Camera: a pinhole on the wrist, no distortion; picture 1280 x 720 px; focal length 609.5 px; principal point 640.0 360.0 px. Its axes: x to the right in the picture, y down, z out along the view. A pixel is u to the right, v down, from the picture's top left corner.
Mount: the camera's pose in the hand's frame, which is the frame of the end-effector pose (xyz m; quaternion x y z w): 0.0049 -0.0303 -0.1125 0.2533 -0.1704 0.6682 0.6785
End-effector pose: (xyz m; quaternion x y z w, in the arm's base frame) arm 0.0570 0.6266 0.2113 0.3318 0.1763 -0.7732 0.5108
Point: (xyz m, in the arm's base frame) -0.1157 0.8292 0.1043
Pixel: outside the picture
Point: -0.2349 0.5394 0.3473
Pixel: 718.2 377.0
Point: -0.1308 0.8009 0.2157
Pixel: 152.2 677.0
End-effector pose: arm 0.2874 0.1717 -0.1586 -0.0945 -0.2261 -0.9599 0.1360
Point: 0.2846 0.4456 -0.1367
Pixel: 605.2 534.3
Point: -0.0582 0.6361 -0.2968
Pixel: 194.2 152.5
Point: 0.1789 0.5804 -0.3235
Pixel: 180.4 458.1
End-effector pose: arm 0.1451 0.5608 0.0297 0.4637 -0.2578 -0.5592 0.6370
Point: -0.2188 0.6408 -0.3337
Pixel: 298.4 545.5
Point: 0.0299 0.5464 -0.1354
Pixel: 478.3 382.3
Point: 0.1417 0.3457 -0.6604
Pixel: outside the picture
